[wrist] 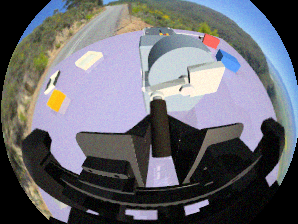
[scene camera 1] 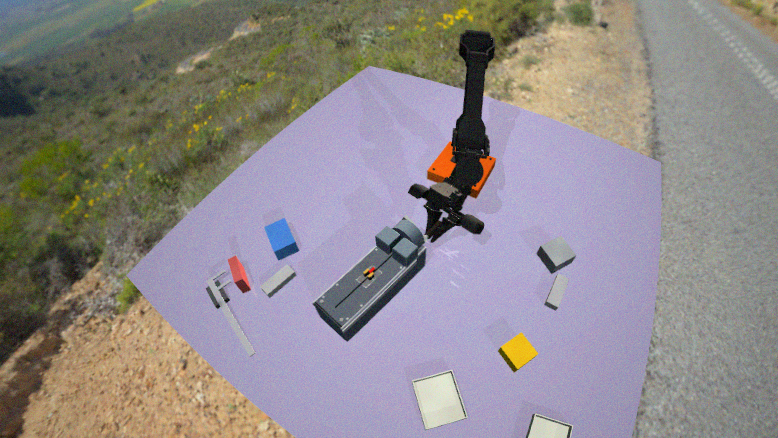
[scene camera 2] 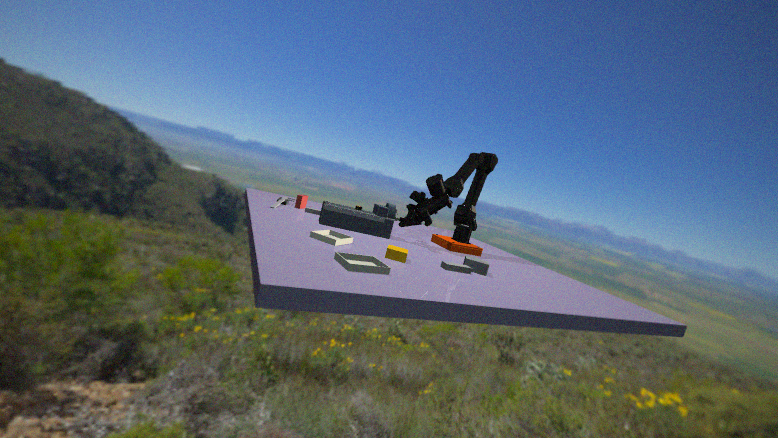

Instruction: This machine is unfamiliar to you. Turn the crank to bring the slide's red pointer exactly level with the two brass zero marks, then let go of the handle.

Labels:
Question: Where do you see a yellow block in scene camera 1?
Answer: At 517, 352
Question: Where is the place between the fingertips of my gripper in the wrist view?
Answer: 157, 117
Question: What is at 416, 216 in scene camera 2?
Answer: My gripper.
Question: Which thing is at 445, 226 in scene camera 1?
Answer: My gripper.

